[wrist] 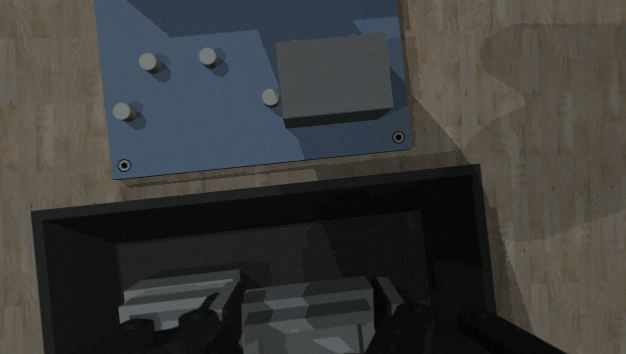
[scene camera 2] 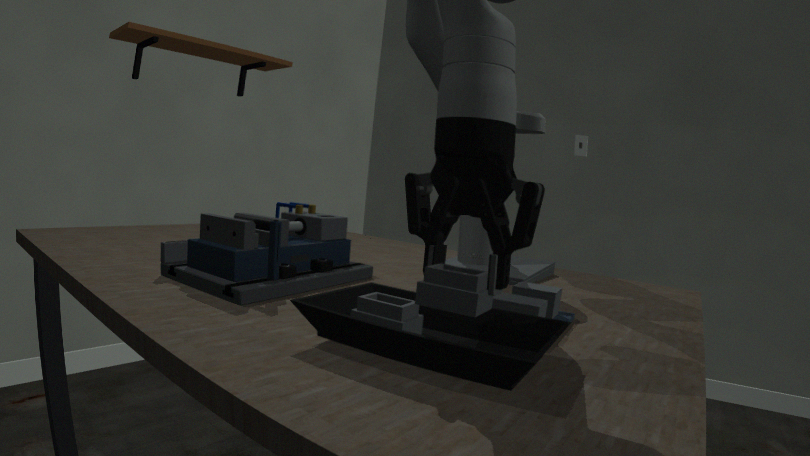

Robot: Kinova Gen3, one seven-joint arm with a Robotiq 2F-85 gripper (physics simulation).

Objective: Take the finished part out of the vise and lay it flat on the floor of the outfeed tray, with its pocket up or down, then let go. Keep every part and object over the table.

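Frame: origin at the arm's base, x ahead, y left, z up, level; centimetres.
Where they show: gripper, between the fingertips: (wrist: pixel 308 300) (scene camera 2: pixel 463 288); arm's base, origin of its link: (scene camera 2: pixel 479 260).
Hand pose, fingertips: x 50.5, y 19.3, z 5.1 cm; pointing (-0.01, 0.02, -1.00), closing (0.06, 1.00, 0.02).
Each offset is from my fingertips to the top centre of the thing.
The grey finished part {dx +1.7, dy +0.0, dz +2.1 cm} (scene camera 2: pixel 453 297) (wrist: pixel 307 305) is held level between the fingers, its pocket facing up in the scene view. My gripper (scene camera 2: pixel 464 273) (wrist: pixel 308 300) is shut on it, low over the black outfeed tray (scene camera 2: pixel 419 352) (wrist: pixel 150 205). Whether the part's underside touches the tray floor is hidden. A second grey pocketed part {dx +1.8, dy -7.1, dz -2.2 cm} (scene camera 2: pixel 387 310) (wrist: pixel 175 295) sits in the tray beside the held one, pocket up, with a small gap between them in the wrist view. The vise {dx -9.2, dy -36.1, dz +3.0 cm} (scene camera 2: pixel 218 259) stands at the left and holds no part that I can see.
A blue plate {dx -15.3, dy -2.3, dz -6.0 cm} (wrist: pixel 200 135) with upright pegs lies just beyond the tray. A grey block {dx -11.0, dy +2.4, dz -2.5 cm} (wrist: pixel 335 75) stands on it, close to the tray's far wall. The tray's side walls slope outward around the fingers. A wooden shelf (scene camera 2: pixel 198 46) is on the wall.
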